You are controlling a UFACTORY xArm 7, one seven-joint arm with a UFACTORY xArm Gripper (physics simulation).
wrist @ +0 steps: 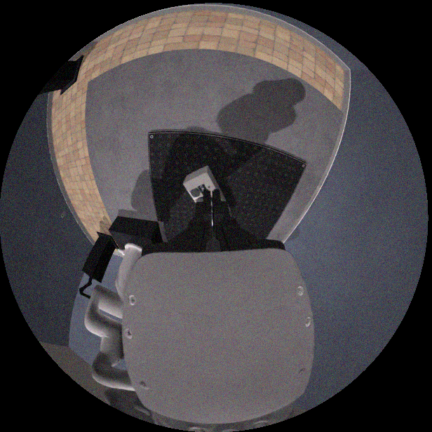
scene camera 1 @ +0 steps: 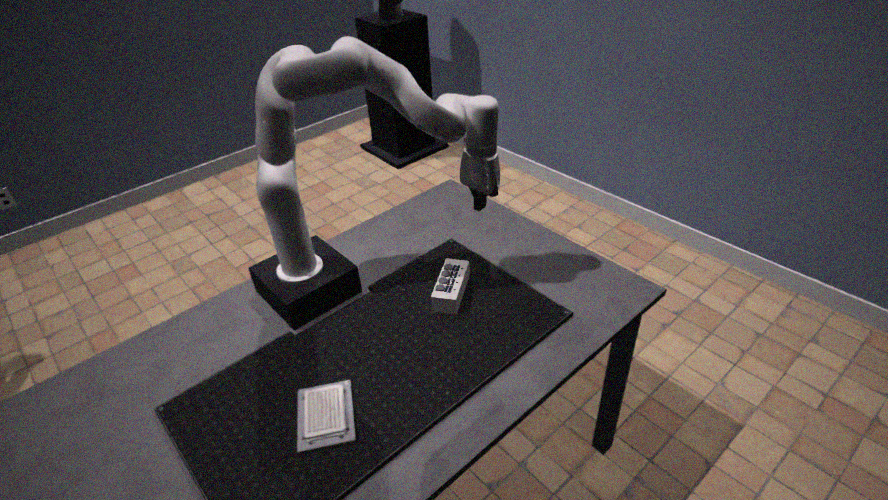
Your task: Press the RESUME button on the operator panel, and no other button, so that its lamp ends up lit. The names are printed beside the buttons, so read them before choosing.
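Pixels of known places: gripper, fingertip midpoint: [scene camera 1: 479, 208]; arm's base at its link origin: [scene camera 1: 300, 269].
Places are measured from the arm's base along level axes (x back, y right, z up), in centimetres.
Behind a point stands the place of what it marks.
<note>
The operator panel [scene camera 1: 451, 295] @(x -34.8, y -25.1, z -2.6 cm) [wrist: 201, 177] is a light grey box on the dark mat. In the scene view its top shows a row of several dark round buttons [scene camera 1: 443, 280] @(x -29.0, y -27.3, z -2.3 cm), with dark labels beside them too small to read. I cannot tell which is RESUME, and no lamp appears lit. In the wrist view one dark button [wrist: 195, 192] shows near the fingertips; the fingers hide much of the panel. My gripper [scene camera 1: 479, 206] @(x -28.2, y -41.8, z 14.0 cm) [wrist: 210, 200] is shut and empty, pointing down. It hangs well above the table, apart from the panel.
The dark mat [scene camera 1: 385, 347] @(x -33.6, y -4.0, z -7.7 cm) [wrist: 260, 175] lies on the grey table [scene camera 1: 559, 347] @(x -62.2, y -36.6, z -9.1 cm) [wrist: 150, 95]. A light plate with a printed sheet [scene camera 1: 324, 411] @(x -41.7, y 17.9, z -5.3 cm) lies near the mat's front left. The arm's black base block [scene camera 1: 335, 273] @(x -8.5, y -6.1, z 0.1 cm) [wrist: 135, 229] stands beside the mat. A black pedestal [scene camera 1: 397, 80] stands behind the table.
</note>
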